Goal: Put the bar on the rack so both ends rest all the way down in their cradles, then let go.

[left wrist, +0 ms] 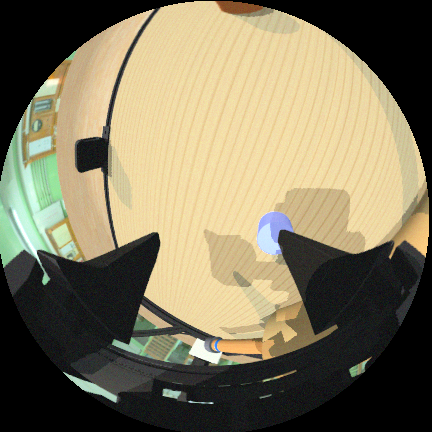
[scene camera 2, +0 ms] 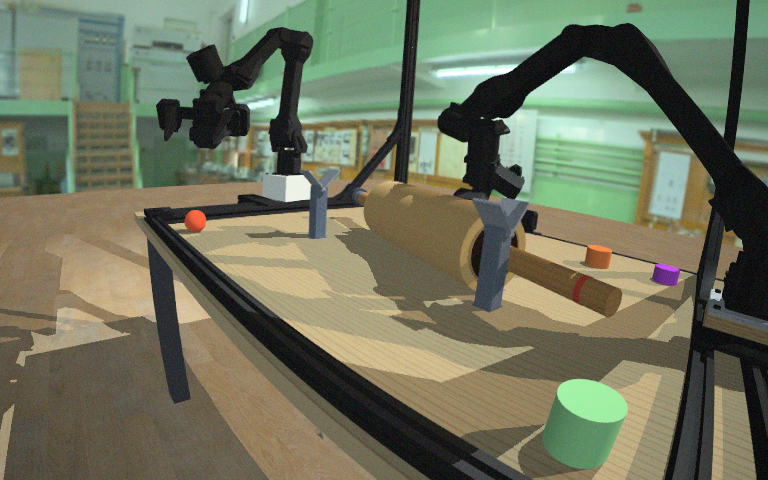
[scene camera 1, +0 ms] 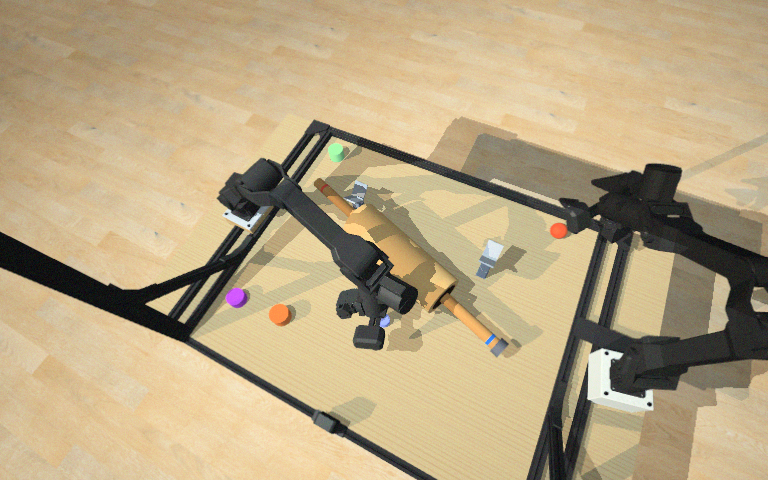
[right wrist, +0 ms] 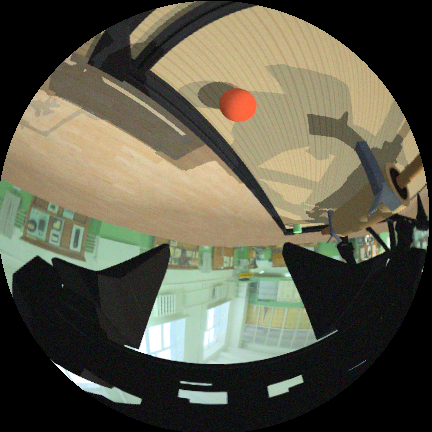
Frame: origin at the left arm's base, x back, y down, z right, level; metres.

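Where they show: left gripper, fingertip midpoint: [left wrist: 219, 237]; right gripper, fingertip midpoint: [scene camera 2: 188, 140] [scene camera 1: 575, 190] [right wrist: 227, 249]; left arm's base, link origin: [scene camera 2: 752, 309] [scene camera 1: 246, 208]; right arm's base, link origin: [left wrist: 201, 358] [scene camera 2: 288, 174] [scene camera 1: 626, 378].
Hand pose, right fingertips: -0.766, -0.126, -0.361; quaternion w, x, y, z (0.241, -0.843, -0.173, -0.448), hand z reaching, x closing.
Each offset is from my right fingertips to the centre of the thing, as dx, dy, dz.
The wooden bar [scene camera 1: 421, 257] [scene camera 2: 419, 232] [left wrist: 240, 346] [right wrist: 357, 215] has a thick body and thin ends, one red-banded, the other blue-banded with a grey cap. It lies slantwise at table level, out of the cradles. The rack is two grey Y-topped posts: one {+0.484, +0.110, +0.212} [scene camera 1: 359, 193] [scene camera 2: 491, 271] [right wrist: 331, 227] beside the red-banded end, the other {+0.113, +0.110, +0.215} [scene camera 1: 488, 260] [scene camera 2: 318, 212] [right wrist: 370, 167] apart from the blue-banded end. My left gripper [scene camera 1: 360, 318] [left wrist: 219, 237] is open and empty, low beside the body. My right gripper [scene camera 1: 589, 217] [right wrist: 228, 249] is open and empty, raised by the red ball.
A light blue cylinder {+0.276, +0.162, +0.448} [scene camera 1: 385, 321] [left wrist: 268, 242] stands below the left gripper. Orange {+0.509, +0.156, +0.561} [scene camera 1: 280, 314] [scene camera 2: 598, 256] and purple {+0.640, +0.159, +0.579} [scene camera 1: 236, 297] [scene camera 2: 666, 275] cylinders stand farther left in scene camera 1. A green cylinder {+0.661, +0.154, +0.060} [scene camera 1: 335, 152] [scene camera 2: 586, 424] and a red ball {-0.019, +0.150, +0.018} [scene camera 1: 558, 230] [scene camera 2: 195, 221] [right wrist: 238, 105] are near the black frame.
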